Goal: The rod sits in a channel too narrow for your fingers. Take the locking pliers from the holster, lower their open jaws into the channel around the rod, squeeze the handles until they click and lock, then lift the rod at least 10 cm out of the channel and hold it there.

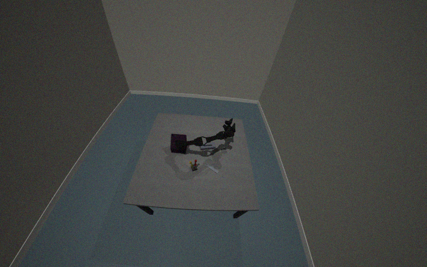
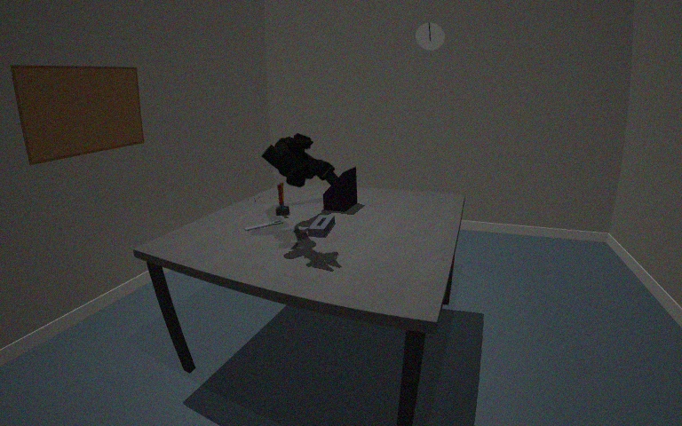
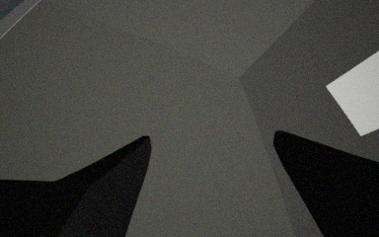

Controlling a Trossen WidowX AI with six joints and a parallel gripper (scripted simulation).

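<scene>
The yellow handle lies 48 cm behind my gripper tip, 36 cm to the right of it and 27 cm below it. From my gripper tip the other things lie so: holster block: 45 cm behind, 36 cm below, 35 cm to the right; then channel block: 35 cm below, 27 cm behind, 7 cm to the right.
</scene>
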